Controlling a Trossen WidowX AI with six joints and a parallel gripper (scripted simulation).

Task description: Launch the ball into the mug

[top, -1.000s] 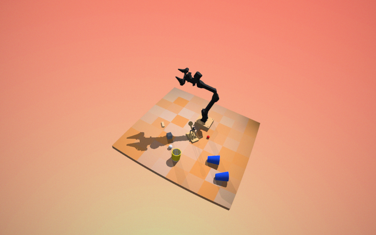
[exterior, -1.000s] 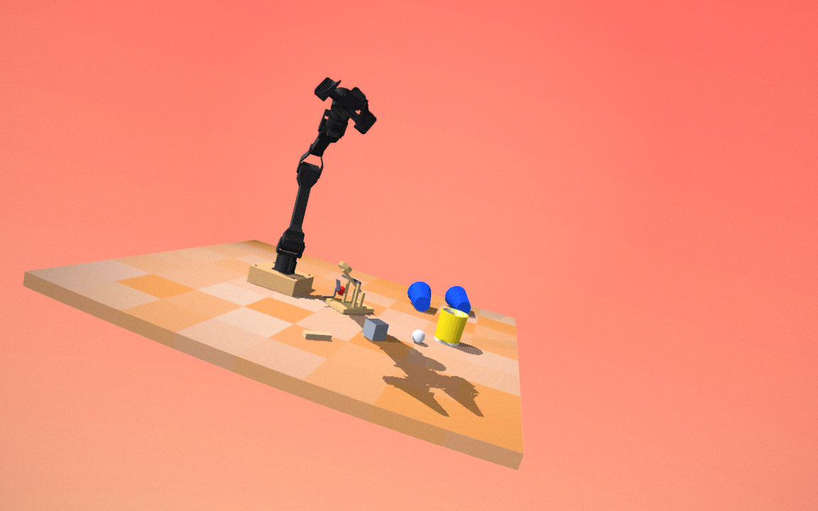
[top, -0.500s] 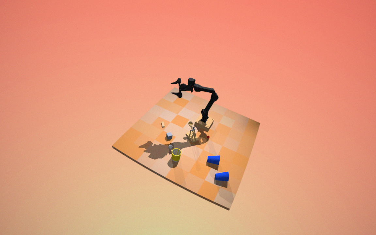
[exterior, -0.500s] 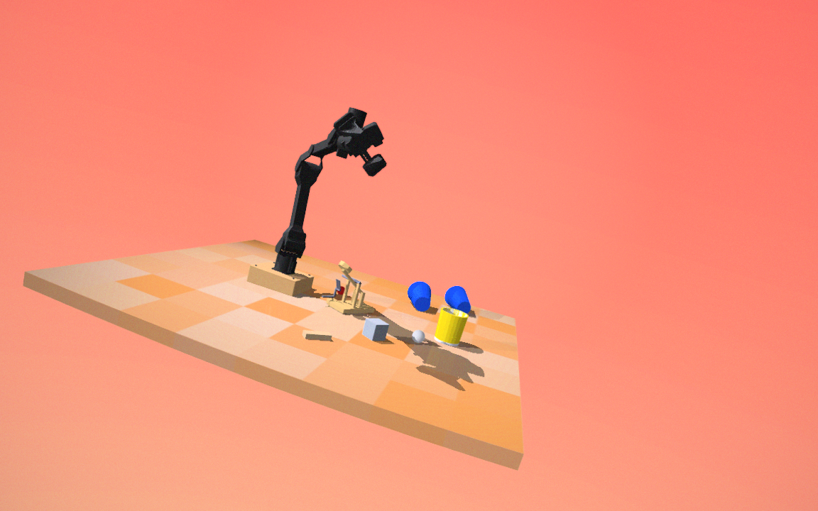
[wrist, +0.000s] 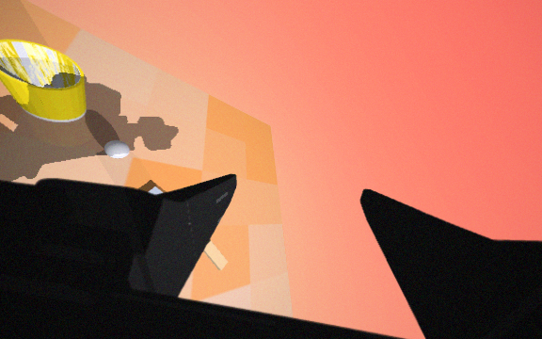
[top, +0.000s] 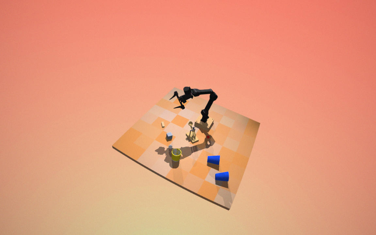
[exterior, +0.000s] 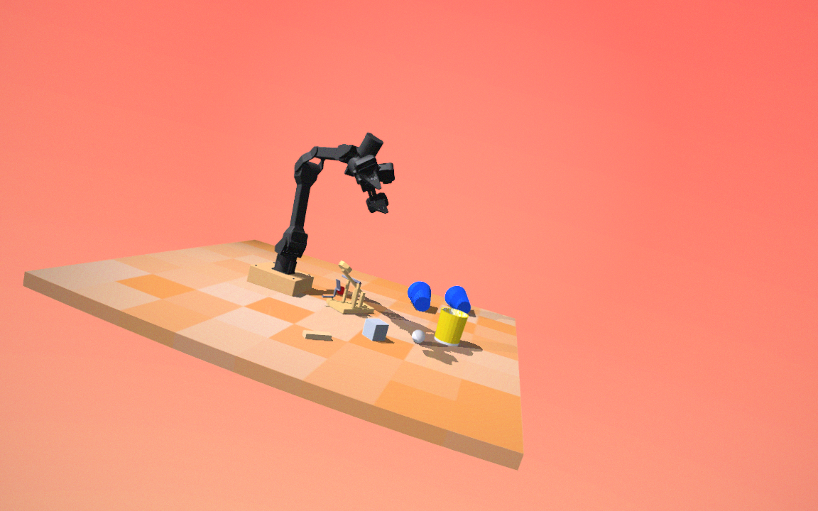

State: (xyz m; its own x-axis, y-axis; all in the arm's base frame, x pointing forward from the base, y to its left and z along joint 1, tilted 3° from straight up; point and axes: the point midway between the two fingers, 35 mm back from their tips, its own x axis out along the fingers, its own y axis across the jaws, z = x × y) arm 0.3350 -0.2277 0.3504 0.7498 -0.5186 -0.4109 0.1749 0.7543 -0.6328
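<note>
Now: the catapult frame 100 mm behind my gripper tip, 230 mm to the left of it and 310 mm below it. From my gripper tip the other things lie so: small wooden block 50 mm behind, 120 mm to the right, 390 mm below; then wooden catapult 130 mm behind, 220 mm to the left, 320 mm below; then grey cube 60 mm ahead, 50 mm to the left, 370 mm below.
</note>
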